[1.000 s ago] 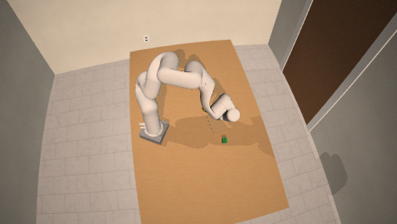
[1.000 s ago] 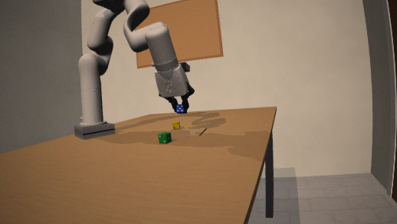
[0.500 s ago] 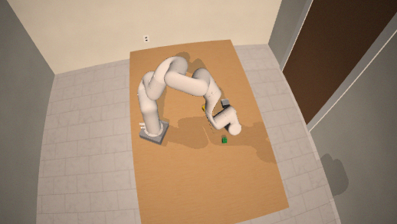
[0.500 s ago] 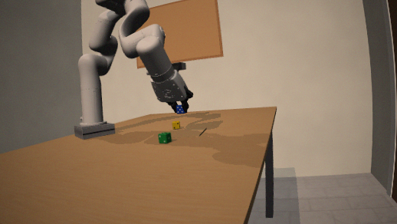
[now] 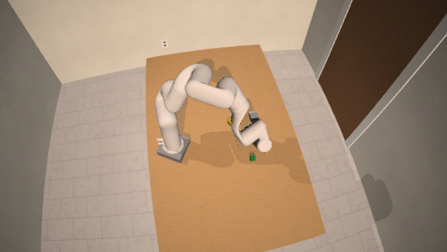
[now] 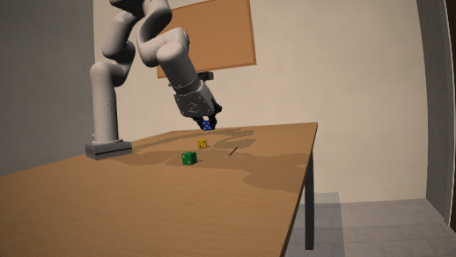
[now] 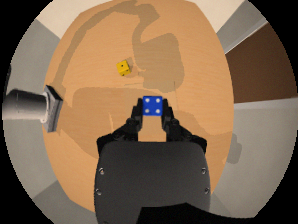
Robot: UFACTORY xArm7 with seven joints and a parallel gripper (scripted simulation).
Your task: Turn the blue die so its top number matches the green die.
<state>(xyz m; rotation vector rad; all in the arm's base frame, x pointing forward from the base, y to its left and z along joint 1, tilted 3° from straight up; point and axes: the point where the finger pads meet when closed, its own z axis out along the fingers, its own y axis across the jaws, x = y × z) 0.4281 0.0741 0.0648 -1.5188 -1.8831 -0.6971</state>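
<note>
The green die lies 2 cm ahead of my hand, 13 cm to the right of it and 9 cm below it. Round my hand: yellow die: 10 cm behind, 10 cm to the left, 9 cm below; blue die: 1 cm to the left, 1 cm below.
</note>
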